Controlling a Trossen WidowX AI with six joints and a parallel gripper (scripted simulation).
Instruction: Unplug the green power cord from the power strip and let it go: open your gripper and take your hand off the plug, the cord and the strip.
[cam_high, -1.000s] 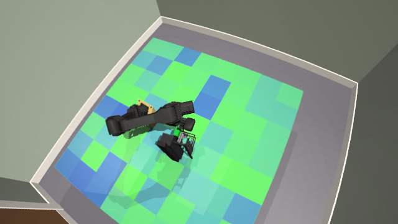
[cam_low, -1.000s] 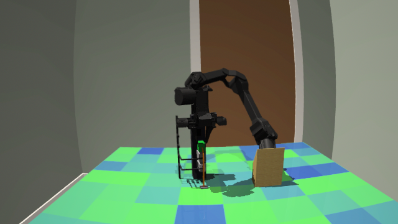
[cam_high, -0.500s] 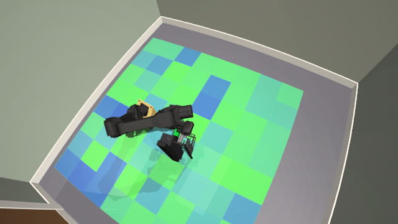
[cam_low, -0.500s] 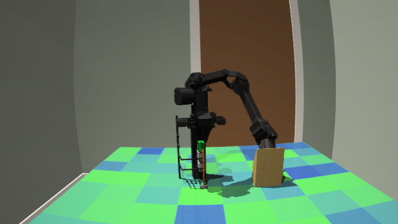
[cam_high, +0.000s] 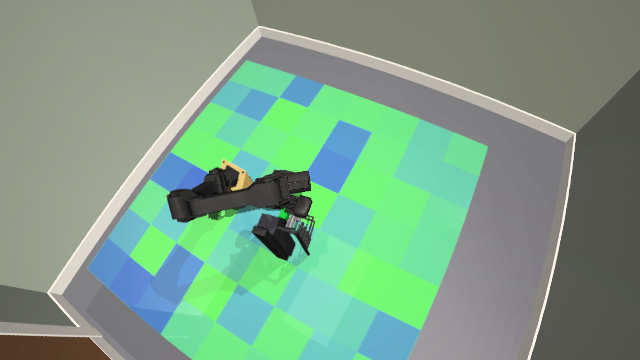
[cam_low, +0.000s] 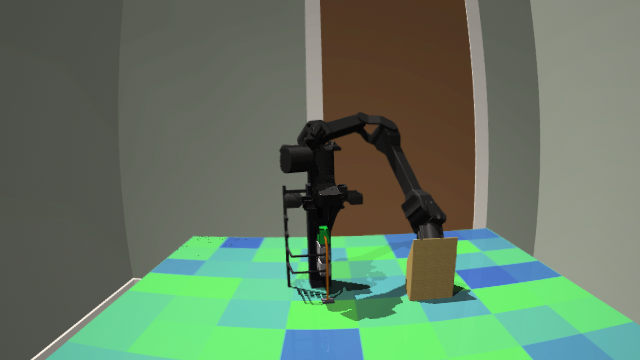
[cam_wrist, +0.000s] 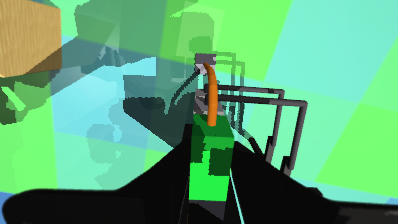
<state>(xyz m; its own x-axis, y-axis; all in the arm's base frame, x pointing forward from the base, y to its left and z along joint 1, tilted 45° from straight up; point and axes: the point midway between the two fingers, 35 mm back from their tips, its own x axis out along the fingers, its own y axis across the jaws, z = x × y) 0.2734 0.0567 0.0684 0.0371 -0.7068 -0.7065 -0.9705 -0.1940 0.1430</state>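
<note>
The green plug lies 10 mm ahead of my gripper tip and 30 mm to the right of it.
</note>
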